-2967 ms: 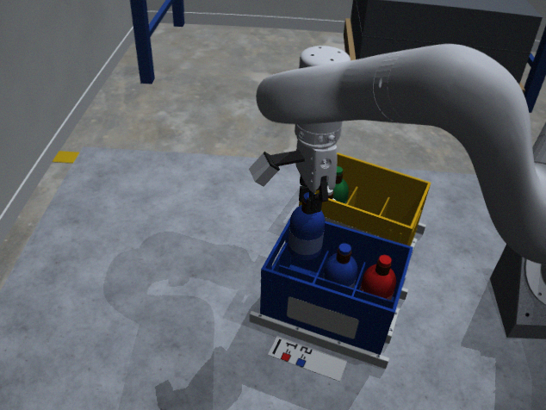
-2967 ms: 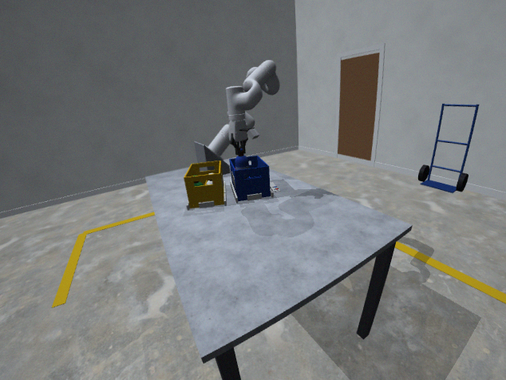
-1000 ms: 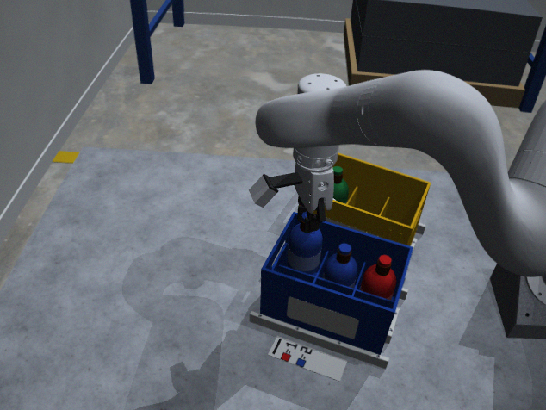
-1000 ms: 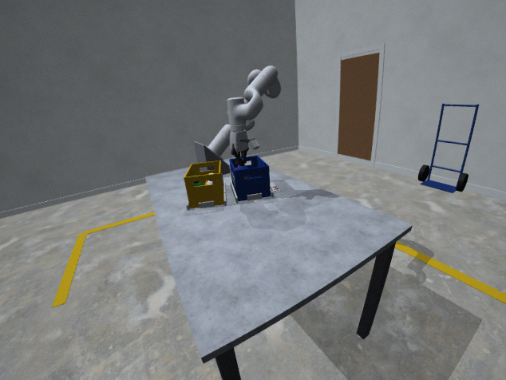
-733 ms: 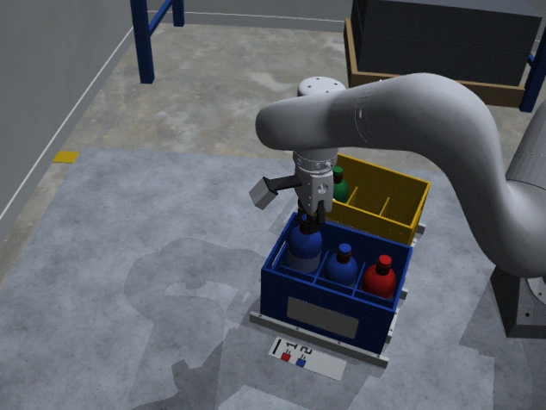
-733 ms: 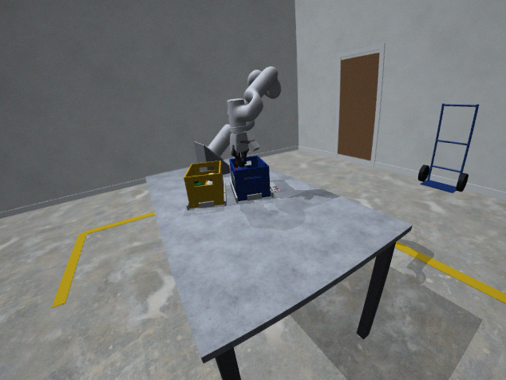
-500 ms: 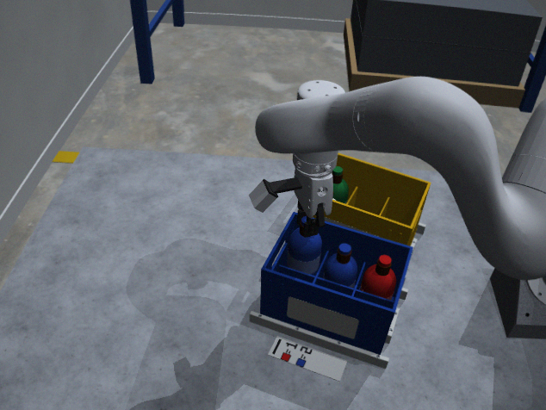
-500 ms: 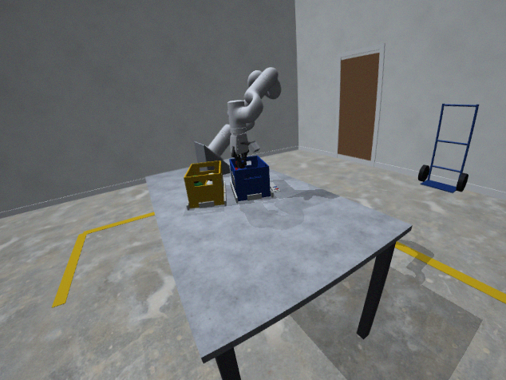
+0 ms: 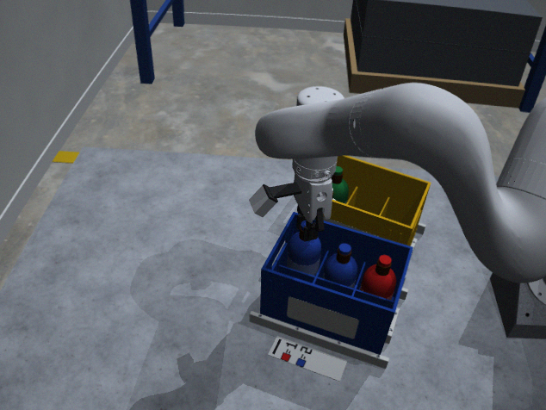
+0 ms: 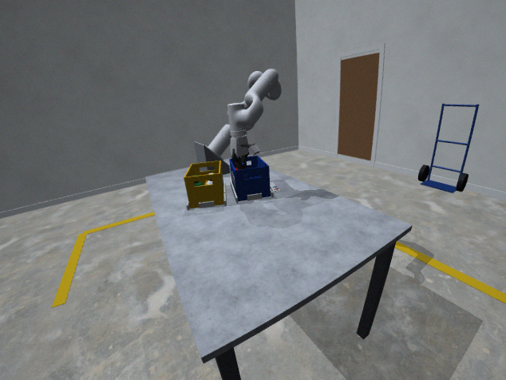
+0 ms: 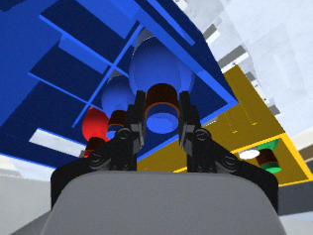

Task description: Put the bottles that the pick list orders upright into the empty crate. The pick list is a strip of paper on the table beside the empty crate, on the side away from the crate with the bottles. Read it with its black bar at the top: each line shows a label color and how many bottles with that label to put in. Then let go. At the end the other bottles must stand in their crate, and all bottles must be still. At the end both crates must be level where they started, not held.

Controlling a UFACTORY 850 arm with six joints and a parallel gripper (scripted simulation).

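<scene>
The blue crate lies 11 cm below my hand, 7 cm to the left of it and 7 cm behind it. Round my hand: white-capped bottle 16 cm to the right, 10 cm below, 5 cm behind; then yellow crate 16 cm to the right, 15 cm behind, 11 cm below; then red-label bottle 16 cm behind, 10 cm below, 6 cm to the left.
</scene>
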